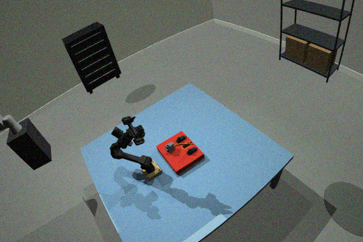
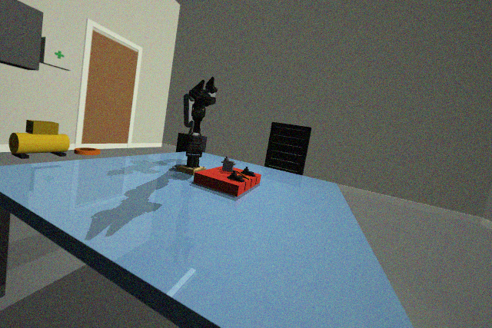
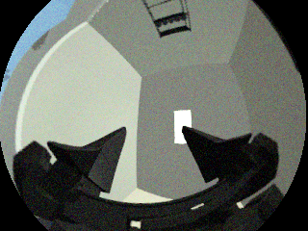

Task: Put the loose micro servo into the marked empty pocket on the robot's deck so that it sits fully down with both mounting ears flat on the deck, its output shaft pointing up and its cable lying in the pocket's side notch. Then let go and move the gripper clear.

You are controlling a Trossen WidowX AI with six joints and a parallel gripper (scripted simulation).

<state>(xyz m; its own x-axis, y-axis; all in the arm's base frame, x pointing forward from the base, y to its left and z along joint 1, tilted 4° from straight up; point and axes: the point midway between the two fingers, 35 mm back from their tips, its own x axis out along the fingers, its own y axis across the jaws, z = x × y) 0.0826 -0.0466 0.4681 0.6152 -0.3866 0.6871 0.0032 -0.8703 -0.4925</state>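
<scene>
My gripper tip is 150 mm short of the red deck, 60 mm to the right of it and 500 mm above it.
</scene>
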